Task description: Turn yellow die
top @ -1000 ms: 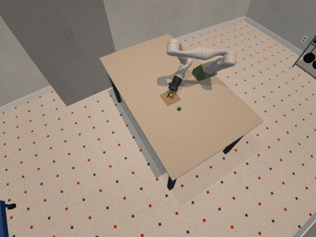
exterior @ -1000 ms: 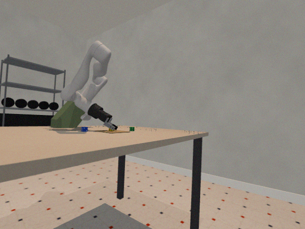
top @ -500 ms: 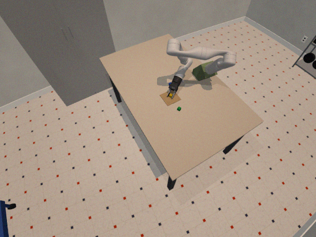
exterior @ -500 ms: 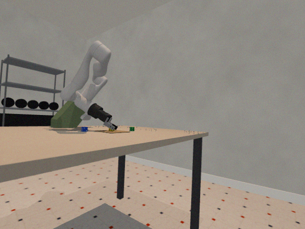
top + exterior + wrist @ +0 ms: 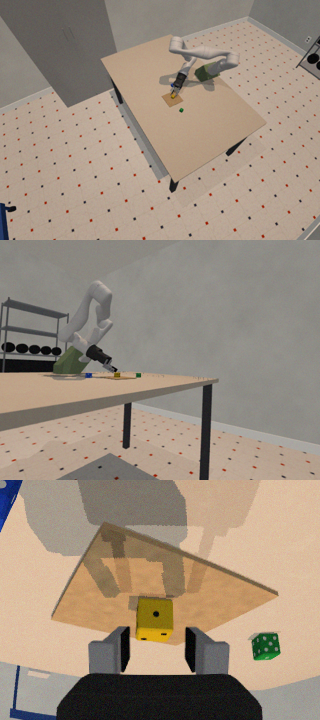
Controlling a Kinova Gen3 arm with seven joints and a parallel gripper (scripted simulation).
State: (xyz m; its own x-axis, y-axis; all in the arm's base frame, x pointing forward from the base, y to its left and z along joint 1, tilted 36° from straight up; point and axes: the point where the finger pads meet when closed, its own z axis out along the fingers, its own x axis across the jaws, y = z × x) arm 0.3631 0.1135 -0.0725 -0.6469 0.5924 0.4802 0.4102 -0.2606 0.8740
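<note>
My hand is 30 mm above the yellow die, 20 mm to the right of it and 20 mm short of it. The rest, counted from my hand: blue die 120 mm to the right, 30 mm below, 30 mm behind; brown mat 40 mm below, 30 mm ahead, 20 mm to the left; green die 170 mm to the left, 30 mm below, 10 mm ahead.
</note>
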